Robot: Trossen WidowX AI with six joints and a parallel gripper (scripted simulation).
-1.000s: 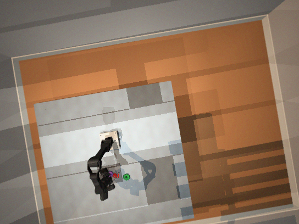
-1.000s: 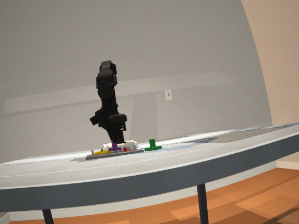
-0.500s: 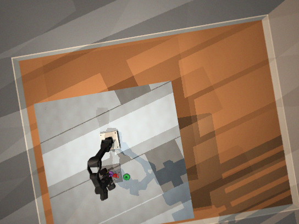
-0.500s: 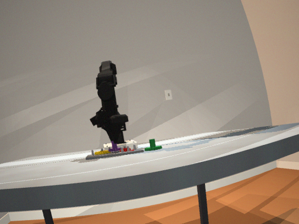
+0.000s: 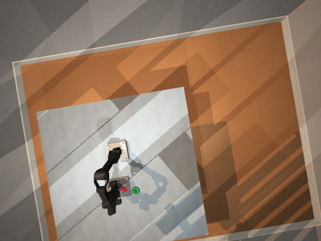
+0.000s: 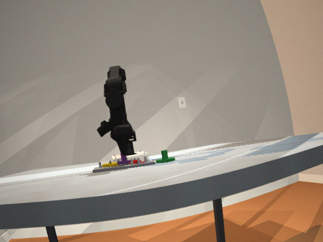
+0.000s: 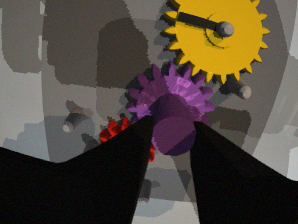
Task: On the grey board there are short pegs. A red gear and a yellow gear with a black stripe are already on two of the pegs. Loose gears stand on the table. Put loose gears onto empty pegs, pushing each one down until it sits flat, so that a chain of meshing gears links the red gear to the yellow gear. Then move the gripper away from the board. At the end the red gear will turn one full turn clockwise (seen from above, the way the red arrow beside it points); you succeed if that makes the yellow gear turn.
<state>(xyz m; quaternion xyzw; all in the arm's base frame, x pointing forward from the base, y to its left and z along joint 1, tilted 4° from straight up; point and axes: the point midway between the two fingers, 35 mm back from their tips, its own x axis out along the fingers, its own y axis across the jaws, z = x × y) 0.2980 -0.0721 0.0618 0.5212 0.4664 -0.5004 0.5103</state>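
My gripper tip is 1 cm above the purple gear. The rest, counted from my gripper tip: grey board: 1 cm ahead, 1 cm to the right, 4 cm below; then yellow gear: 2 cm behind, 5 cm to the right, 2 cm below; then red gear: 3 cm ahead, 3 cm to the left, 2 cm below.
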